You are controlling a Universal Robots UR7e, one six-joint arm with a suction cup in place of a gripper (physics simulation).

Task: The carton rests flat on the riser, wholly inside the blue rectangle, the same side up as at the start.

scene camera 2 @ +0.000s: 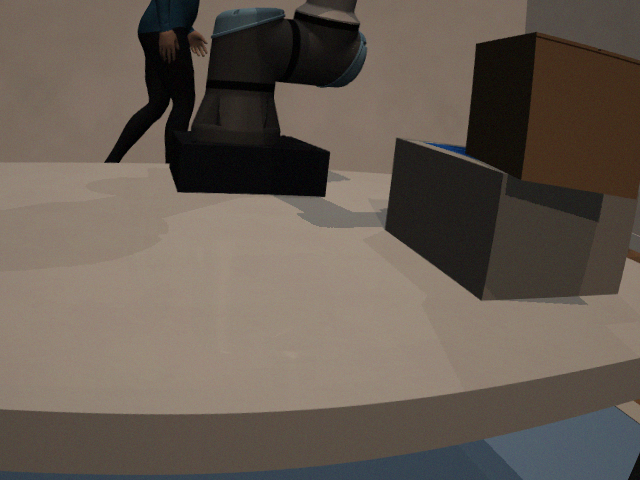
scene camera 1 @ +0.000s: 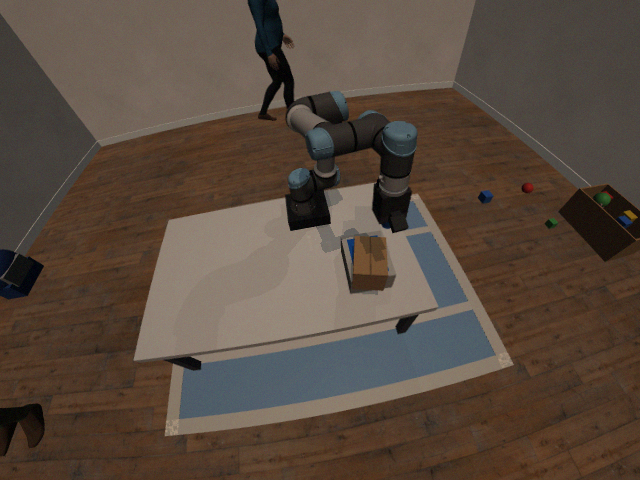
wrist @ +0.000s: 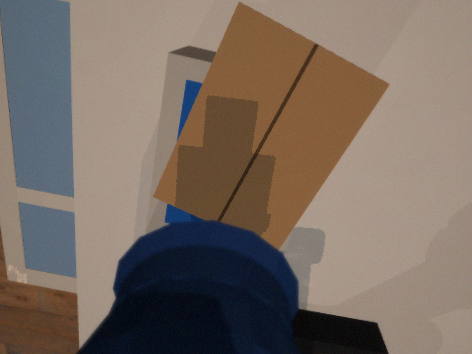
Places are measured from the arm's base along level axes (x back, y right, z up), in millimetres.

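Pixels of known places: hand, its tool point: (scene camera 1: pixel 387 224) (wrist: pixel 205 300); arm's base, origin of its link: (scene camera 2: pixel 234 139) (scene camera 1: pixel 303 206).
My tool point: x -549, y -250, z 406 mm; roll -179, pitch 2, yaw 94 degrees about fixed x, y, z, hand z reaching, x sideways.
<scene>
Ahead of a thing's pixels: the offset from my tool point to its top centre. Level surfaces: height alone.
The brown carton {dx +45, dy +20, dz -228 mm} (scene camera 1: pixel 370 260) (scene camera 2: pixel 581 111) (wrist: pixel 280 110) lies flat on the grey riser {dx +130, dy +0, dz -358 mm} (scene camera 1: pixel 390 279) (scene camera 2: pixel 442 206) (wrist: pixel 173 75), its seam facing up. It is turned askew to the riser and overhangs the riser's near edge in scene camera 2. Parts of the blue rectangle {dx +130, dy +0, dz -358 mm} (scene camera 1: pixel 351 245) (scene camera 2: pixel 447 148) (wrist: pixel 189 97) show beside the carton; the rest is hidden under it, and the carton reaches past the rectangle. My suction gripper (scene camera 1: pixel 386 225) (wrist: pixel 207 235) is open, with nothing on it, and hangs above and behind the carton, apart from it. The gripper does not show in scene camera 2.
The riser stands on the white table {dz -478 mm} (scene camera 1: pixel 232 289) (scene camera 2: pixel 206 320), to the right of the arm's black base (scene camera 1: pixel 308 212) (scene camera 2: pixel 250 167). A person (scene camera 1: pixel 269 41) (scene camera 2: pixel 168 56) stands behind the table. A brown toy box (scene camera 1: pixel 599 227) and loose toys lie on the floor at right.
</scene>
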